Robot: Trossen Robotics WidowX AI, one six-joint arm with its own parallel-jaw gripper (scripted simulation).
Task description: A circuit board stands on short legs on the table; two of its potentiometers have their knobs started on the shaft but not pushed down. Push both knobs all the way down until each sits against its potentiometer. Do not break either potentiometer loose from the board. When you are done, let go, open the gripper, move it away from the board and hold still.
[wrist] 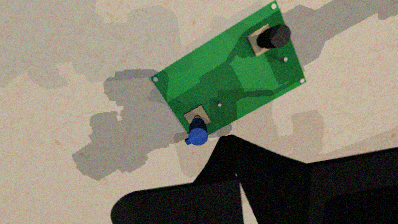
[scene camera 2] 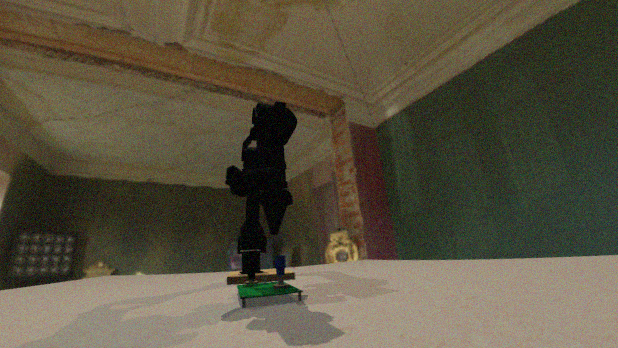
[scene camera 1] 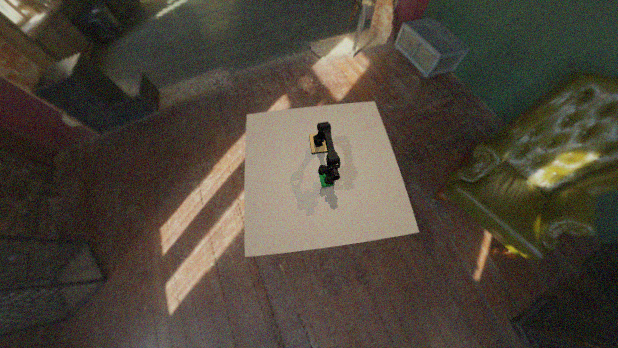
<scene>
My gripper [scene camera 2: 274, 234] is shut, holding nothing.
My gripper also shows in the wrist view [wrist: 226, 141].
</scene>
